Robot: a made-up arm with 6 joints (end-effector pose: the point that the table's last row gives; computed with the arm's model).
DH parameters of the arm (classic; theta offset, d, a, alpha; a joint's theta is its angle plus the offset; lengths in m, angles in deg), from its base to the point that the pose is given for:
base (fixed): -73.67 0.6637 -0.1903 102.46
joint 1: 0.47 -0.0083 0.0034 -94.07
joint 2: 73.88 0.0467 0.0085 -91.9
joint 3: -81.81 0.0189 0.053 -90
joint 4: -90 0.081 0.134 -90
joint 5: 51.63 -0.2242 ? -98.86
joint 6: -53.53 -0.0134 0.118 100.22
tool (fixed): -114.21 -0.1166 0 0
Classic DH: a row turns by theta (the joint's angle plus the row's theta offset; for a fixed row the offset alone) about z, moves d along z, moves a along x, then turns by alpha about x.
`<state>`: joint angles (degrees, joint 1 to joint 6).
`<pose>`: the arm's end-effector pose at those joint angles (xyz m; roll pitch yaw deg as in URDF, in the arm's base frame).
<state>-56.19 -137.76 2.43 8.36 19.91 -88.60</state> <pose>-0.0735 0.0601 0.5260 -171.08 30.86 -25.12</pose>
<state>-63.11 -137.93 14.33 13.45 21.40 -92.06</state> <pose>-0.0826 0.0975 0.4968 -155.73 31.83 -29.08</pose>
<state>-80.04 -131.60 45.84 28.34 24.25 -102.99</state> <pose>-0.0819 0.2373 0.4673 -121.37 45.22 -44.52</pose>
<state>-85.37 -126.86 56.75 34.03 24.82 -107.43</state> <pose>-0.0701 0.2935 0.4814 -111.12 54.16 -49.39</pose>
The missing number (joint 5, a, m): -0.0579
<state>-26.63 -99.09 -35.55 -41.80 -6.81 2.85</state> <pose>-0.0314 0.1520 0.4642 1.40 37.08 -79.03</pose>
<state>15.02 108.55 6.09 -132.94 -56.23 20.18</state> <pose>0.2204 0.3977 0.7672 -108.68 7.56 110.57</pose>
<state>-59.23 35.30 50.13 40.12 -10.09 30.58</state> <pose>-0.2688 0.2897 0.9221 106.23 -8.99 85.90</pose>
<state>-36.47 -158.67 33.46 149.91 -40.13 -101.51</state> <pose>-0.1504 0.0422 0.6786 -115.95 5.73 159.46</pose>
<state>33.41 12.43 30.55 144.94 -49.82 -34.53</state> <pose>0.1061 0.2708 0.9225 -164.20 5.61 0.23</pose>
